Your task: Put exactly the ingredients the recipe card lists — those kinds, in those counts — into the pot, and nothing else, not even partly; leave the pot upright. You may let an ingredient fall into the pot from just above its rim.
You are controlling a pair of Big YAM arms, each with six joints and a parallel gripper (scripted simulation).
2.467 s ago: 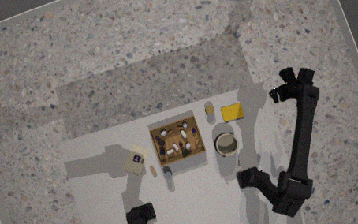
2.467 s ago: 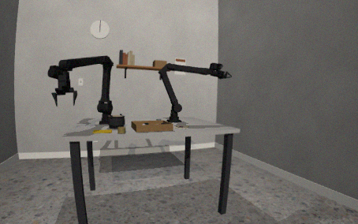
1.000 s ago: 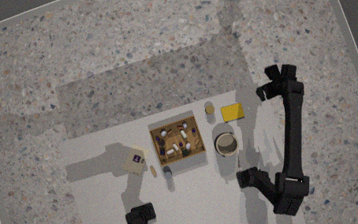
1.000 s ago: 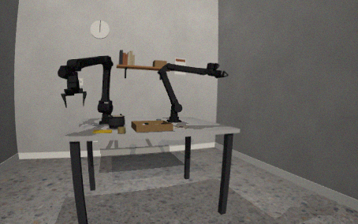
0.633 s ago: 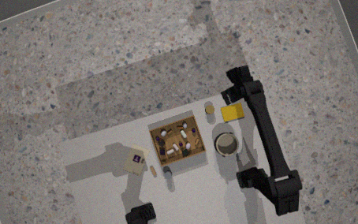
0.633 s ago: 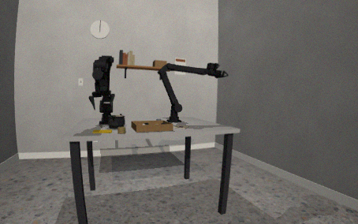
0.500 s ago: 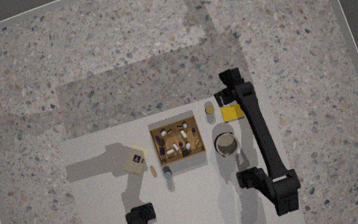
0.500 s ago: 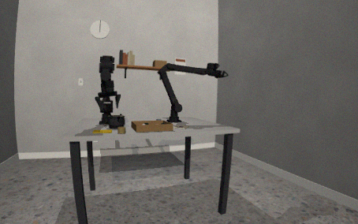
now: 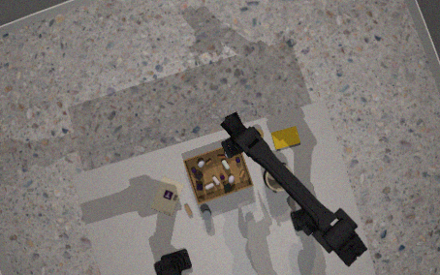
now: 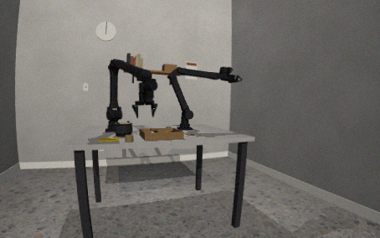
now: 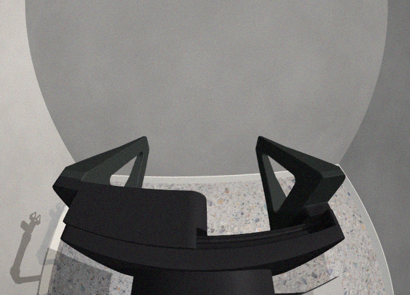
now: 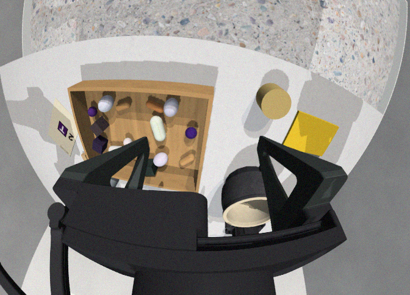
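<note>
Now: the wooden crate 9 cm behind my right hand, 12 cm to the left of it and 13 cm below it. From my right hand the other things lie so: dark pot: 20 cm behind, 13 cm to the right, 9 cm below; then yellow block: 4 cm behind, 21 cm to the right, 14 cm below; then brass cylinder: 1 cm ahead, 10 cm to the right, 13 cm below.
</note>
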